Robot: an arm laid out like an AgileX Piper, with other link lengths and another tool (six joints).
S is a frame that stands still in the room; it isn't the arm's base.
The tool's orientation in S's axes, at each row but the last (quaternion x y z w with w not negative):
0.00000 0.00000 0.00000 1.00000
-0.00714 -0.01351 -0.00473 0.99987
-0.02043 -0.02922 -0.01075 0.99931
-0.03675 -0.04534 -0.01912 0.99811
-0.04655 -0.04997 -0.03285 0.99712
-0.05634 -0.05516 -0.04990 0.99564
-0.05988 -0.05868 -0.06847 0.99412
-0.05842 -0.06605 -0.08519 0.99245
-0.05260 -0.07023 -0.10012 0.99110
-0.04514 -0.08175 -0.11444 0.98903
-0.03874 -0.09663 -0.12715 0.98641
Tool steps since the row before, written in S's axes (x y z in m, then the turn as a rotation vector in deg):
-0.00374 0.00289 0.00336 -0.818 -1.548 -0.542
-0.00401 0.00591 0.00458 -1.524 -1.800 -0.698
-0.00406 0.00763 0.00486 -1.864 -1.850 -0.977
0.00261 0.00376 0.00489 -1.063 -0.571 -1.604
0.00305 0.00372 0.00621 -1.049 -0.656 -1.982
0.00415 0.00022 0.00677 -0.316 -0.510 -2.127
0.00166 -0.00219 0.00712 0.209 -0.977 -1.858
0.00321 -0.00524 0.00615 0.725 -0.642 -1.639
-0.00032 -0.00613 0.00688 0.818 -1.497 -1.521
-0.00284 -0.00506 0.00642 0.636 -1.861 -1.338
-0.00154 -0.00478 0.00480 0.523 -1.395 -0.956
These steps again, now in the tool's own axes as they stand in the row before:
-0.00374 0.00289 0.00336 -0.818 -1.548 -0.542
-0.00394 0.00581 0.00477 -1.526 -1.805 -0.683
-0.00392 0.00733 0.00540 -1.880 -1.851 -0.943
0.00292 0.00351 0.00491 -1.185 -0.498 -1.541
0.00344 0.00335 0.00622 -1.205 -0.548 -1.925
0.00487 -0.00007 0.00628 -0.511 -0.311 -2.128
0.00280 -0.00271 0.00656 0.100 -0.725 -1.979
0.00485 -0.00520 0.00500 0.581 -0.328 -1.783
0.00189 -0.00666 0.00609 0.852 -1.153 -1.780
-0.00052 -0.00602 0.00619 0.788 -1.562 -1.612
0.00066 -0.00526 0.00449 0.644 -1.161 -1.171

